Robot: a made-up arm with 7 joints. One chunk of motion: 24 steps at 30 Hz.
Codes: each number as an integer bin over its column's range. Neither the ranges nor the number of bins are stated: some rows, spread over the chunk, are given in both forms.
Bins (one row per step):
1: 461 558 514 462 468 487 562
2: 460 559 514 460 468 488 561
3: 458 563 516 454 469 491 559
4: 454 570 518 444 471 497 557
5: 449 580 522 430 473 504 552
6: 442 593 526 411 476 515 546
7: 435 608 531 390 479 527 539
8: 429 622 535 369 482 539 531
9: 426 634 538 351 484 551 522
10: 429 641 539 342 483 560 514
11: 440 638 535 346 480 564 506
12: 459 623 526 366 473 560 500
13: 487 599 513 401 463 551 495
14: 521 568 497 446 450 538 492
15: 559 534 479 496 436 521 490
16: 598 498 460 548 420 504 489
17: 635 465 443 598 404 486 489
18: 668 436 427 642 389 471 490
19: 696 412 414 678 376 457 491
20: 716 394 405 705 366 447 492
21: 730 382 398 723 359 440 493
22: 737 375 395 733 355 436 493
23: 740 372 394 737 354 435 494
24: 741 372 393 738 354 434 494
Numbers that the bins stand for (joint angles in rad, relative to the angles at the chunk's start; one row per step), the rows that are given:
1: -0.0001 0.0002 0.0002 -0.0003 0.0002 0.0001 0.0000
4: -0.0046 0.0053 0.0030 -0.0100 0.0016 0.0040 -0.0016
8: -0.0209 0.0277 0.0149 -0.0505 0.0068 0.0204 -0.0099
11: -0.0137 0.0346 0.0149 -0.0630 0.0058 0.0302 -0.0179
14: 0.0390 0.0045 -0.0118 -0.0089 -0.0083 0.0200 -0.0224
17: 0.1132 -0.0398 -0.0496 0.0732 -0.0299 -0.0003 -0.0234
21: 0.1750 -0.0756 -0.0811 0.1408 -0.0511 -0.0182 -0.0221
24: 0.1821 -0.0799 -0.0846 0.1489 -0.0535 -0.0206 -0.0218
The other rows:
2: -0.0007 0.0006 0.0002 -0.0014 0.0002 0.0005 -0.0003
3: -0.0020 0.0023 0.0016 -0.0046 0.0007 0.0017 -0.0009
5: -0.0079 0.0096 0.0058 -0.0176 0.0025 0.0068 -0.0032
6: -0.0124 0.0152 0.0086 -0.0278 0.0039 0.0111 -0.0051
7: -0.0170 0.0217 0.0121 -0.0392 0.0054 0.0157 -0.0073
9: -0.0228 0.0329 0.0170 -0.0603 0.0077 0.0251 -0.0128
10: -0.0209 0.0359 0.0177 -0.0651 0.0072 0.0286 -0.0154
12: -0.0014 0.0282 0.0086 -0.0522 0.0025 0.0286 -0.0198
13: 0.0169 0.0178 -0.0005 -0.0332 -0.0022 0.0251 -0.0214
15: 0.0637 -0.0102 -0.0244 0.0181 -0.0149 0.0134 -0.0230
16: 0.0891 -0.0256 -0.0377 0.0462 -0.0224 0.0068 -0.0234
18: 0.1346 -0.0523 -0.0608 0.0970 -0.0370 -0.0061 -0.0230
19: 0.1529 -0.0627 -0.0699 0.1165 -0.0431 -0.0116 -0.0227
20: 0.1659 -0.0704 -0.0762 0.1311 -0.0478 -0.0155 -0.0224
22: 0.1795 -0.0786 -0.0832 0.1462 -0.0530 -0.0198 -0.0221
23: 0.1815 -0.0799 -0.0839 0.1484 -0.0535 -0.0202 -0.0218

